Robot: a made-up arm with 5 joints.
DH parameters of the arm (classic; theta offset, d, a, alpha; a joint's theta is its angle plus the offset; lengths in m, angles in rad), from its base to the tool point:
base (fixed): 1.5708 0.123 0 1.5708
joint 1: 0 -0.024 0.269 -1.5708
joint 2: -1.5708 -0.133 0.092 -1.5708
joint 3: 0 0.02 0.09 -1.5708
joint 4: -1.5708 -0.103 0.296 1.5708
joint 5: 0 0.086 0.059 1.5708
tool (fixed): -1.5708 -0.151 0 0
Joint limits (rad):
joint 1: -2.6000..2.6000
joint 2: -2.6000..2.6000
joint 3: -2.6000..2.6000
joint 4: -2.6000..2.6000
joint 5: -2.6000..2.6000
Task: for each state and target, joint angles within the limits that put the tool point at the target. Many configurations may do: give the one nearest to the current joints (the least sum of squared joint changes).
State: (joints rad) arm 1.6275 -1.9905 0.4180 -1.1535 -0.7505
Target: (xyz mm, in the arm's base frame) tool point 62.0 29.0 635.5
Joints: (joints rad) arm 1.5758 -1.8301 0.1834 -1.3777 -0.7726
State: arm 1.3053 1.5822 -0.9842 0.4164 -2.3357
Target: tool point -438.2 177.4 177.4
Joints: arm 0.9899 1.5417 -1.4009 -0.0725 -2.0916
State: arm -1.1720 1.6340 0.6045 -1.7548 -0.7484
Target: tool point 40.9 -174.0 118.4
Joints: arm -1.6282 1.5169 -0.1834 -1.5995 -0.6802
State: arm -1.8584 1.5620 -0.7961 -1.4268 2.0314
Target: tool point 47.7 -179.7 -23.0
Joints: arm -2.0872 1.5797 -0.9408 -1.6086 2.2162
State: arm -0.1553 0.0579 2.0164 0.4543 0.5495
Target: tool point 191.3 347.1 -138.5
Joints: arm -0.3676 -0.7913 2.0702 0.0264 0.7542
